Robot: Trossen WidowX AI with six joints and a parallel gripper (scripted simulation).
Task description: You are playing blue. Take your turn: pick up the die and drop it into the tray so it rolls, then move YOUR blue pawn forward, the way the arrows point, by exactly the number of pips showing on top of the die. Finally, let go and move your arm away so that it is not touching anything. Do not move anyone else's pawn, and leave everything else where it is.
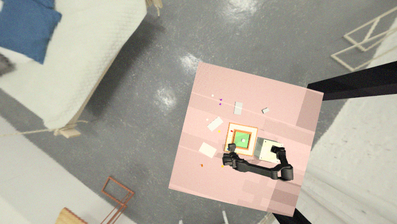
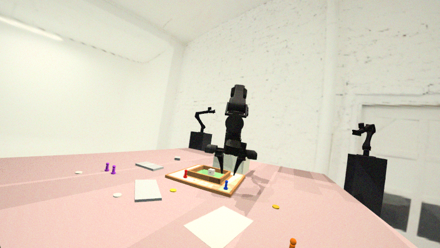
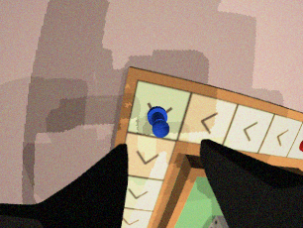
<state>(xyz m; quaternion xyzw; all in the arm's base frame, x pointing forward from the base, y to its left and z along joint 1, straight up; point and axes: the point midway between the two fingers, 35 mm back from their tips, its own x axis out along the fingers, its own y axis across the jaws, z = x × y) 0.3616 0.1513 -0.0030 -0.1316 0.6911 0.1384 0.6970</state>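
Right now the blue pawn is 4 cm below my gripper tip. Round my gripper tip: white die (10 cm behind, 13 cm to the right, 4 cm below); then red pawn (2 cm ahead, 18 cm to the right, 4 cm below); then cream sheet (18 cm ahead, 8 cm to the left, 7 cm below).
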